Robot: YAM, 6 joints.
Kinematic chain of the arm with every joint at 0, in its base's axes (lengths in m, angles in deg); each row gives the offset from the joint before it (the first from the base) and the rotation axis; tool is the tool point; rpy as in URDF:
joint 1: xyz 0 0 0.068 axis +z
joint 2: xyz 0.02 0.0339 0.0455 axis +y
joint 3: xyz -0.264 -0.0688 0 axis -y
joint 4: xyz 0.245 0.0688 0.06 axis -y
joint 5: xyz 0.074 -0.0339 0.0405 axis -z
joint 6: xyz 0.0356 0 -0.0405 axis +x
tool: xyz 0 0 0 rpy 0 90 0
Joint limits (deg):
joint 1: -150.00..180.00
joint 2: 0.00..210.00
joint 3: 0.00..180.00
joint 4: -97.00..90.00
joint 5: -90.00..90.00
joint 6: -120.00..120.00
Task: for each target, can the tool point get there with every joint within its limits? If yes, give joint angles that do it. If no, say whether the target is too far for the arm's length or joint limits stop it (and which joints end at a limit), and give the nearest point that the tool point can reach.
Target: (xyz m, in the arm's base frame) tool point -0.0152 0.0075 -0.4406
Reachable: no: joint limits stop it (at a limit: joint 2) | nearest point -0.0668 0.0330 -0.3357 | short by 0.120 m
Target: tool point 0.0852 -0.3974 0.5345
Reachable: yes | joints -78.30 115.76 151.87 -41.17 -4.55 38.28
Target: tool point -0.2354 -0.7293 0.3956
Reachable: no: too far | nearest point -0.1860 -0.5761 0.3348 | short by 0.172 m
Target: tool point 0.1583 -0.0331 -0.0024
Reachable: yes | joints 0.16 122.68 18.18 13.79 70.43 57.90
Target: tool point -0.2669 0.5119 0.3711
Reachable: yes | joints 118.03 142.85 147.66 4.59 7.98 76.53
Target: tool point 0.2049 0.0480 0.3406
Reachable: yes | joints 10.14 65.89 69.93 -61.59 -18.32 -5.85
